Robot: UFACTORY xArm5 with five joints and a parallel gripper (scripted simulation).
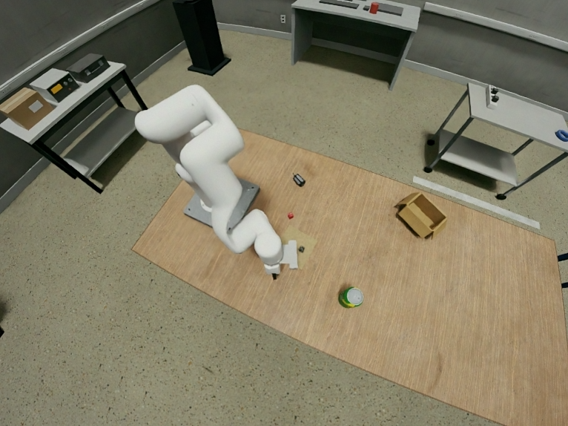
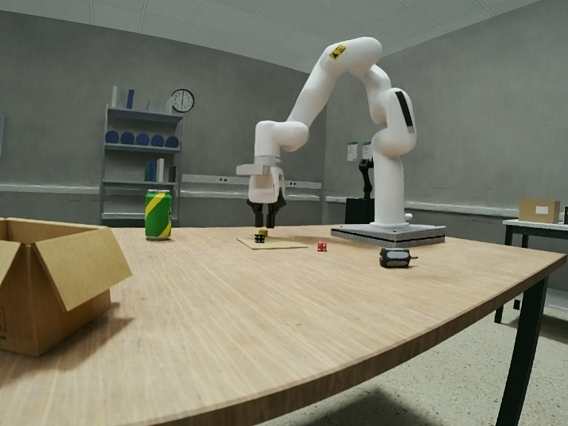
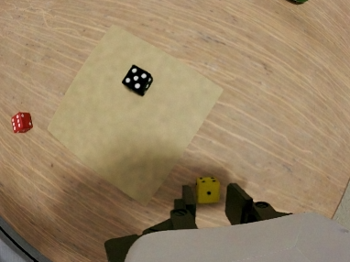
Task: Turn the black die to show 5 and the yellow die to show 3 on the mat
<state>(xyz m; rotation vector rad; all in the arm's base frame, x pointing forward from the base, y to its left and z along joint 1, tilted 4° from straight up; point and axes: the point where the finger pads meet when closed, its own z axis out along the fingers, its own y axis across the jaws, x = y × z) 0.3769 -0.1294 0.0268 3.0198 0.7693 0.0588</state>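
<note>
Now: the yellow die 40 mm below my hand. Also, from my hand: black die (60 mm ahead, 110 mm to the left, 30 mm below); then tan mat (30 mm ahead, 110 mm to the left, 40 mm below); then red die (40 mm behind, 220 mm to the left, 40 mm below).
</note>
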